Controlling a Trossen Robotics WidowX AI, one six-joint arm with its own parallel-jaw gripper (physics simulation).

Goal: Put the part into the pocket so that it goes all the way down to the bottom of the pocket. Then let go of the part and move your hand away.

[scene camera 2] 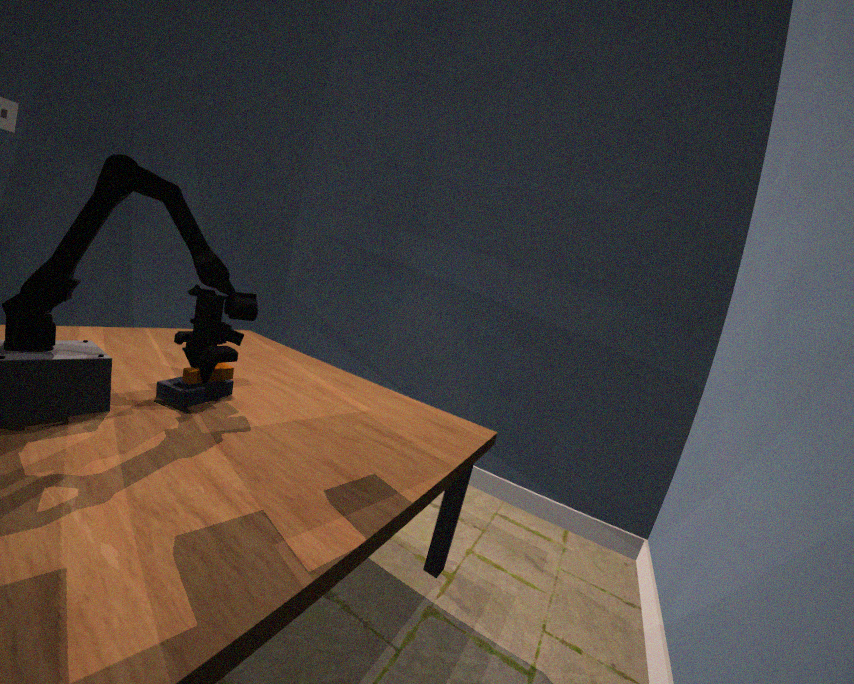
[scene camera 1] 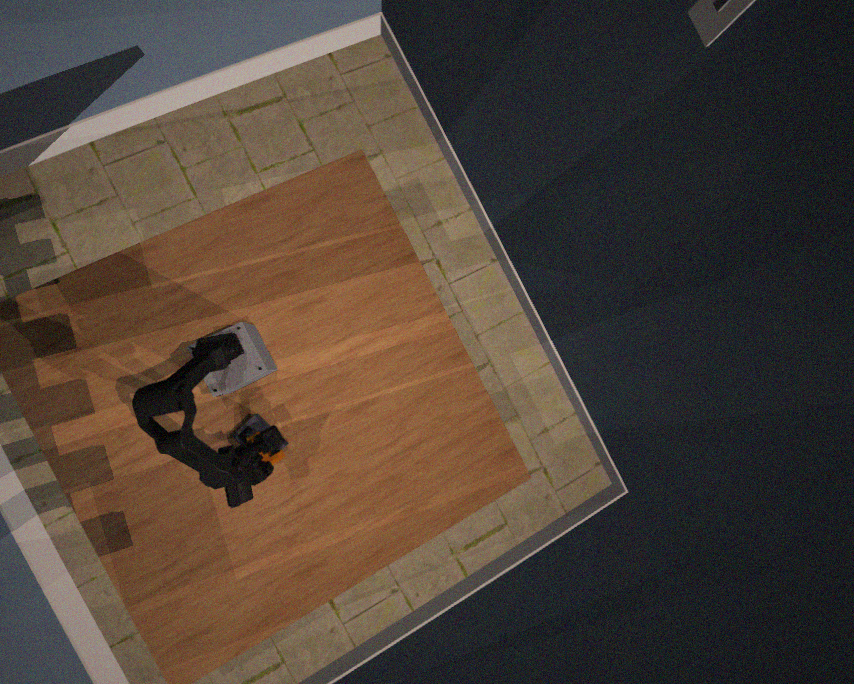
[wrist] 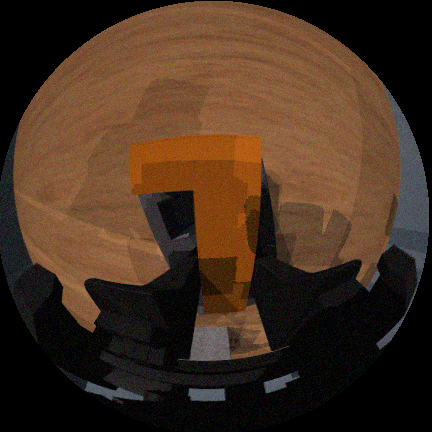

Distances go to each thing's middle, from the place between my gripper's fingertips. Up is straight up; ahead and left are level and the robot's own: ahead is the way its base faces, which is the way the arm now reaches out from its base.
The orange L-shaped part (wrist: 224, 170) is 20 mm to the left of my hand, 20 mm ahead of it and 20 mm above it. Also, from my hand: dark pocket block (scene camera 2: 176, 391): 20 mm below, 10 mm behind.
